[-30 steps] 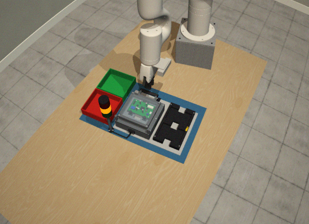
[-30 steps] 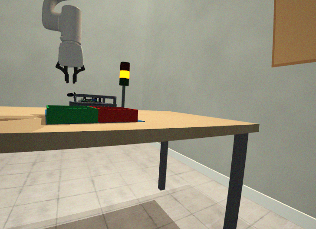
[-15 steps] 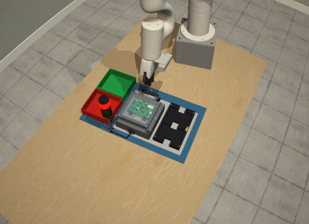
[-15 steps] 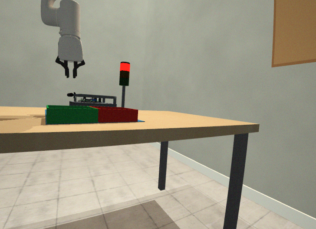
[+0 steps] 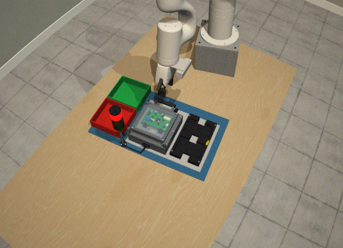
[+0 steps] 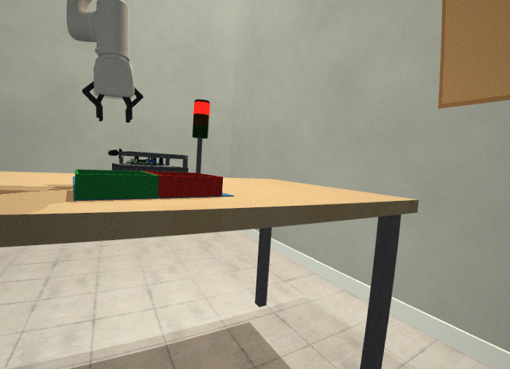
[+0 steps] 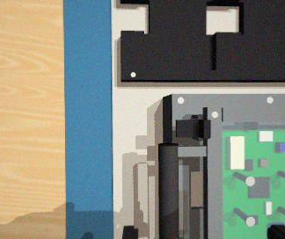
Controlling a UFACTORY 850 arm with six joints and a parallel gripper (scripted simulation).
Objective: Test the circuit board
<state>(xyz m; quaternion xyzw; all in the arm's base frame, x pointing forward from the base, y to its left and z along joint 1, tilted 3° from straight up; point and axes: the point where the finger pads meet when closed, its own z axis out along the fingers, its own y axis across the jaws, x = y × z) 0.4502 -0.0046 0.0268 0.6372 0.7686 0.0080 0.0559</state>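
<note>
My gripper is now 11 cm above the latch hook, 6 cm to the right of it and 1 cm short of it. The rest, counted from my hand: green circuit board: 12 cm below, 8 cm ahead, 2 cm to the left; then clear lid: 11 cm below, 9 cm ahead, 2 cm to the left; then green bin: 20 cm to the right, 18 cm below, 2 cm ahead.
</note>
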